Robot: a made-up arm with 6 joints.
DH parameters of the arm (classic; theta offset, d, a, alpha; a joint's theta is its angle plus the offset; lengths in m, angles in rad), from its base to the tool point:
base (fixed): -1.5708 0.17 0 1.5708
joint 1: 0 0.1 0.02 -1.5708
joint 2: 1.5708 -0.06 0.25 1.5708
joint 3: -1.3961 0 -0.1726 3.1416
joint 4: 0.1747 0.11 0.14 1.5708
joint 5: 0 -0.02 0.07 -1.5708
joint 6: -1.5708 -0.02 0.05 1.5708
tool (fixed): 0 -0.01 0 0
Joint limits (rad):
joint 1: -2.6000..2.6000
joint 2: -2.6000..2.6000
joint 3: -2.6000..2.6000
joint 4: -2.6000..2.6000
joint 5: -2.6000..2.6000
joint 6: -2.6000..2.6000
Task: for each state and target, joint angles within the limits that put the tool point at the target. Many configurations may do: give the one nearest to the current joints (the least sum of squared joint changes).
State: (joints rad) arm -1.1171 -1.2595 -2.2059 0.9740 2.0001 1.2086
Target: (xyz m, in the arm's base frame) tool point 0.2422 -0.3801 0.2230
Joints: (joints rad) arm -0.0415 -1.2950 -1.8869 1.2486 1.6289 1.3206
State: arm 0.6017 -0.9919 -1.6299 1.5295 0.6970 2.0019
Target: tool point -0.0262 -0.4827 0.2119
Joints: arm -0.3237 -1.7538 -1.7255 1.1378 0.5396 2.0165
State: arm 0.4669 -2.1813 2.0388 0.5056 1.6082 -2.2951
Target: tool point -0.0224 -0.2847 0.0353
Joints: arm 0.3380 -1.8943 1.5390 0.6731 1.6844 -2.3097
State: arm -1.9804 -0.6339 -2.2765 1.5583 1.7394 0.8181
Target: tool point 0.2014 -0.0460 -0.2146
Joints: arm -1.6129 -1.3613 -1.9287 1.2839 1.6347 0.6557
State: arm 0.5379 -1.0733 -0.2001 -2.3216 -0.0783 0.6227
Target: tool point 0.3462 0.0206 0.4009
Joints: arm 0.6022 -0.3856 -0.0212 -1.9053 -0.0882 0.5455
